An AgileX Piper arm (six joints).
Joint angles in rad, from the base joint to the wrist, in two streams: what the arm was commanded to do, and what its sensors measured. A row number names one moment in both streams.
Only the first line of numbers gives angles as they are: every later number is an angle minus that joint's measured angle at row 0.
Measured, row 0: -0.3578 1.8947 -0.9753 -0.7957 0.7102 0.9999
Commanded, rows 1 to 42: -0.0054 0.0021 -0.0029 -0.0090 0.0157 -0.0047; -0.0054 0.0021 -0.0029 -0.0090 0.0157 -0.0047; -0.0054 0.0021 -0.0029 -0.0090 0.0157 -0.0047; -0.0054 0.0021 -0.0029 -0.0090 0.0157 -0.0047; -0.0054 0.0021 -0.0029 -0.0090 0.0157 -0.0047; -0.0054 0.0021 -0.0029 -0.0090 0.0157 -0.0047; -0.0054 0.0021 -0.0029 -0.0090 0.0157 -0.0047; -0.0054 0.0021 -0.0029 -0.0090 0.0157 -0.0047; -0.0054 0.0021 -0.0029 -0.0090 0.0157 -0.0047; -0.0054 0.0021 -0.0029 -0.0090 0.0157 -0.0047; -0.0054 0.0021 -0.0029 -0.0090 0.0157 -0.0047; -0.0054 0.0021 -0.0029 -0.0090 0.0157 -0.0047; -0.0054 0.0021 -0.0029 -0.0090 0.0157 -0.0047; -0.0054 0.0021 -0.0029 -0.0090 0.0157 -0.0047; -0.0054 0.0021 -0.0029 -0.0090 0.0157 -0.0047; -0.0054 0.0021 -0.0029 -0.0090 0.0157 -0.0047; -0.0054 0.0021 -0.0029 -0.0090 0.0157 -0.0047; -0.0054 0.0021 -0.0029 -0.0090 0.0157 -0.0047; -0.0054 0.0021 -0.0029 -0.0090 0.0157 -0.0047; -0.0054 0.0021 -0.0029 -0.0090 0.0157 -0.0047; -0.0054 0.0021 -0.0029 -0.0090 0.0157 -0.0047; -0.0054 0.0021 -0.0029 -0.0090 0.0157 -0.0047; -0.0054 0.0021 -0.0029 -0.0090 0.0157 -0.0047; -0.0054 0.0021 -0.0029 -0.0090 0.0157 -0.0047; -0.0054 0.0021 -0.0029 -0.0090 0.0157 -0.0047; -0.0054 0.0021 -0.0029 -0.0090 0.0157 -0.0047; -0.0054 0.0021 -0.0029 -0.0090 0.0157 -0.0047; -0.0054 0.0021 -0.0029 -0.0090 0.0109 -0.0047; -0.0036 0.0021 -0.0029 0.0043 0.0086 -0.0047; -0.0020 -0.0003 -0.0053 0.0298 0.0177 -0.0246; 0.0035 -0.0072 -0.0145 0.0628 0.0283 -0.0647; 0.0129 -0.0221 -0.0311 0.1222 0.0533 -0.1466; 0.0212 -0.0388 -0.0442 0.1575 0.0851 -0.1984; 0.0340 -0.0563 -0.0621 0.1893 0.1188 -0.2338; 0.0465 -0.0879 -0.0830 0.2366 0.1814 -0.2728; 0.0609 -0.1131 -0.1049 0.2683 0.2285 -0.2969; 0.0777 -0.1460 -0.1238 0.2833 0.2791 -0.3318; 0.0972 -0.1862 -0.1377 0.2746 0.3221 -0.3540; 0.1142 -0.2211 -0.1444 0.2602 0.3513 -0.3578; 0.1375 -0.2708 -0.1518 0.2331 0.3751 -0.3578; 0.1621 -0.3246 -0.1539 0.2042 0.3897 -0.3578; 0.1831 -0.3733 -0.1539 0.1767 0.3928 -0.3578
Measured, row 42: 0.1150 -0.2130 -0.1371 0.2497 0.2843 -0.3296
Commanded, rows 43 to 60: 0.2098 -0.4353 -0.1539 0.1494 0.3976 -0.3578; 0.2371 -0.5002 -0.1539 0.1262 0.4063 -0.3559; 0.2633 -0.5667 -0.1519 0.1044 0.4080 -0.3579; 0.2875 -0.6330 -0.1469 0.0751 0.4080 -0.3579; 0.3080 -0.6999 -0.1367 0.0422 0.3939 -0.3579; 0.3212 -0.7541 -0.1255 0.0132 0.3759 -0.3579; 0.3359 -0.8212 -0.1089 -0.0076 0.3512 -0.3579; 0.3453 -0.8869 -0.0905 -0.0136 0.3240 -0.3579; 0.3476 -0.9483 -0.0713 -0.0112 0.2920 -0.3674; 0.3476 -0.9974 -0.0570 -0.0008 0.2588 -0.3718; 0.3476 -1.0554 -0.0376 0.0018 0.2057 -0.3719; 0.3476 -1.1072 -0.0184 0.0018 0.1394 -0.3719; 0.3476 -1.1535 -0.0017 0.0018 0.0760 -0.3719; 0.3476 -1.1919 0.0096 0.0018 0.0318 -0.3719; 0.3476 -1.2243 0.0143 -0.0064 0.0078 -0.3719; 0.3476 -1.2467 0.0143 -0.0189 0.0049 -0.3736; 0.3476 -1.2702 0.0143 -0.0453 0.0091 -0.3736; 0.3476 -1.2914 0.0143 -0.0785 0.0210 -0.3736
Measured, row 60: 0.3442 -1.2031 0.0005 0.0126 0.0493 -0.3625
